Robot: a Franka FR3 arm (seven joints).
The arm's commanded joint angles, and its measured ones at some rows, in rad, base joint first. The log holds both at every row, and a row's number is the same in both.
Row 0, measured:
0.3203 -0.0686 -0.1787 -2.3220 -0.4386 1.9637 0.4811
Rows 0 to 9, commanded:
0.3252 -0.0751 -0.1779 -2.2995 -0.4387 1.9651 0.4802
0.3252 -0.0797 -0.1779 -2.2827 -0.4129 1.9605 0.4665
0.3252 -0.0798 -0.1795 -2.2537 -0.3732 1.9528 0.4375
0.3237 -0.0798 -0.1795 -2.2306 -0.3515 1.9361 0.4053
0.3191 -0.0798 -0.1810 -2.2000 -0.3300 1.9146 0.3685
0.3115 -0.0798 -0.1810 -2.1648 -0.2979 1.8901 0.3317
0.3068 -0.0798 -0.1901 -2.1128 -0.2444 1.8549 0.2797
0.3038 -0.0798 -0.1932 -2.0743 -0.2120 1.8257 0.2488
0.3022 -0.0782 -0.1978 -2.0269 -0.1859 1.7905 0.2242
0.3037 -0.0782 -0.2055 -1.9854 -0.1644 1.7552 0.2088
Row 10, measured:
0.3173 -0.0787 -0.1960 -2.1089 -0.2431 1.8593 0.2909
